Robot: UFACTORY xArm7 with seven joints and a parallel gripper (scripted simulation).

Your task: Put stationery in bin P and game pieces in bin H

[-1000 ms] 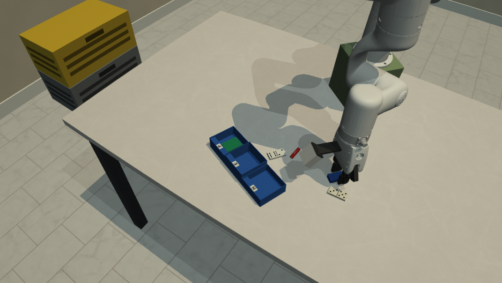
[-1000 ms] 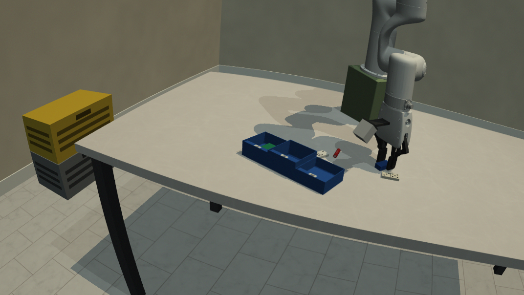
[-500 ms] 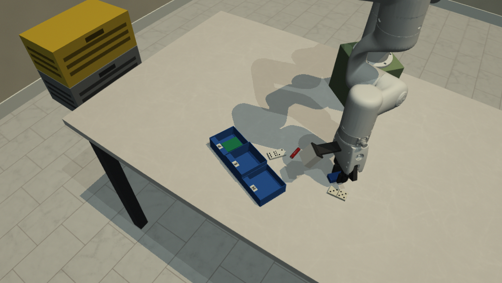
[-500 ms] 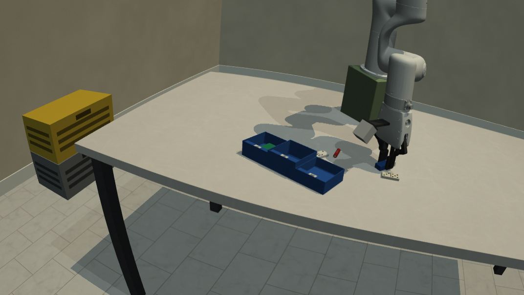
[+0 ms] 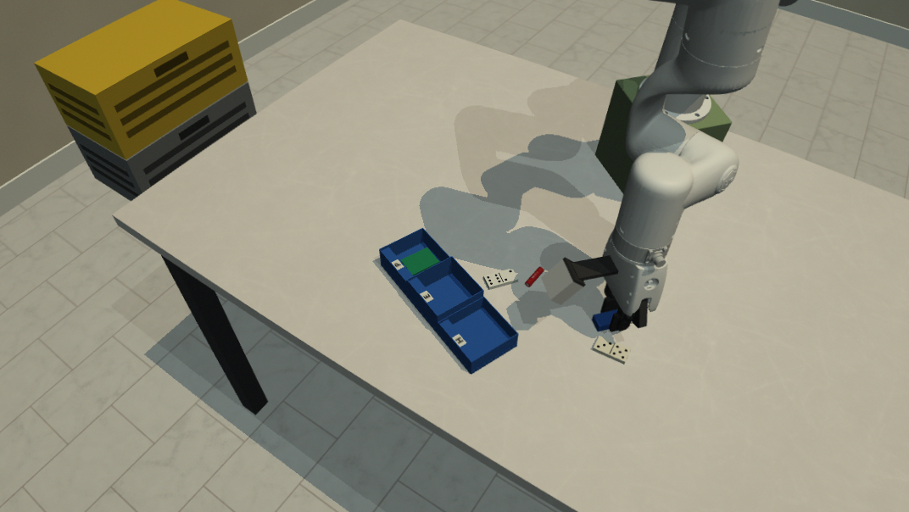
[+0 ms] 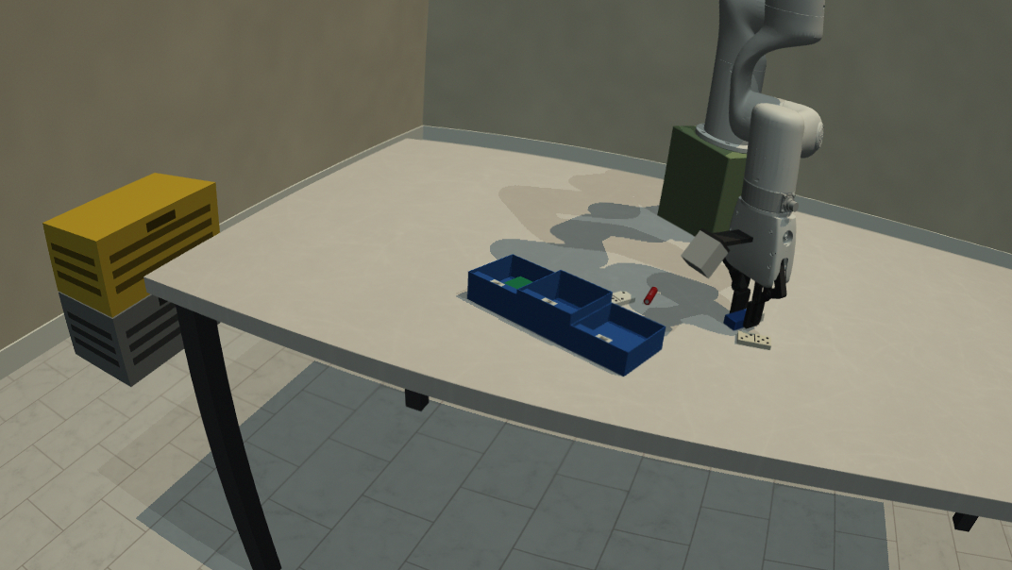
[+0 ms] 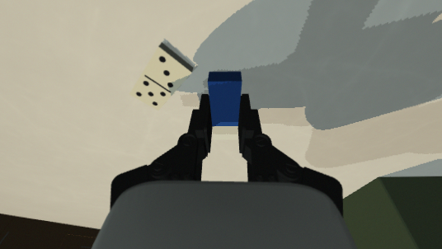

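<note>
Now: hand 310 mm to the left of the green block, 60 mm short of it and 10 mm above it. From my hand the other things lie so: blue-and-white eraser 20 mm below; red cylinder 140 mm to the right, 20 mm below, 10 mm behind; blue three-part bin 240 mm to the right, 110 mm ahead.
</note>
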